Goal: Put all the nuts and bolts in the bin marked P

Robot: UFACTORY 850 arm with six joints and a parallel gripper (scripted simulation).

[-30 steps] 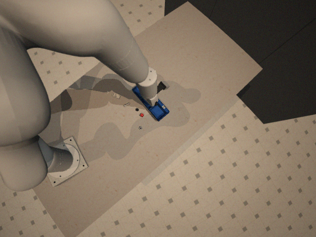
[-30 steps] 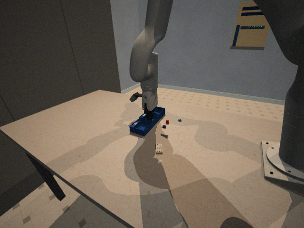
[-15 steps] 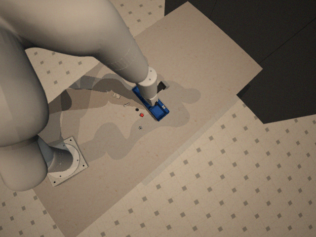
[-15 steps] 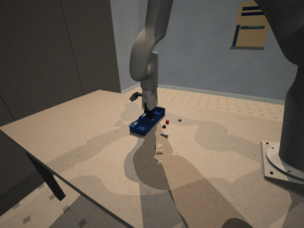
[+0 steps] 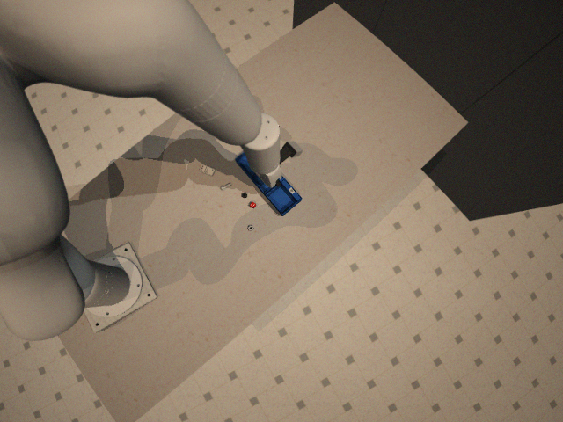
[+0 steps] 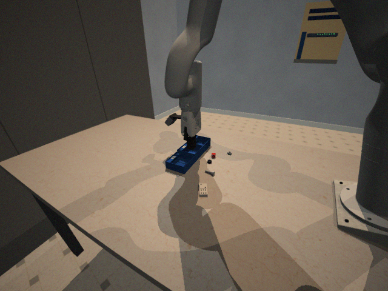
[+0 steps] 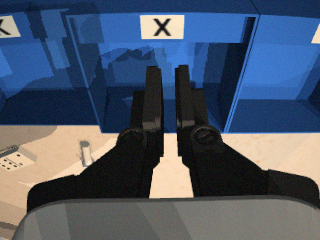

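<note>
The blue bin lies 40 mm below my hand. The rest, counted from my hand: red die (90 mm behind, 20 mm to the right, 50 mm below); then black nut (90 mm behind, 30 mm to the left, 50 mm below); then grey bolt (110 mm behind, 100 mm to the left, 50 mm below).
</note>
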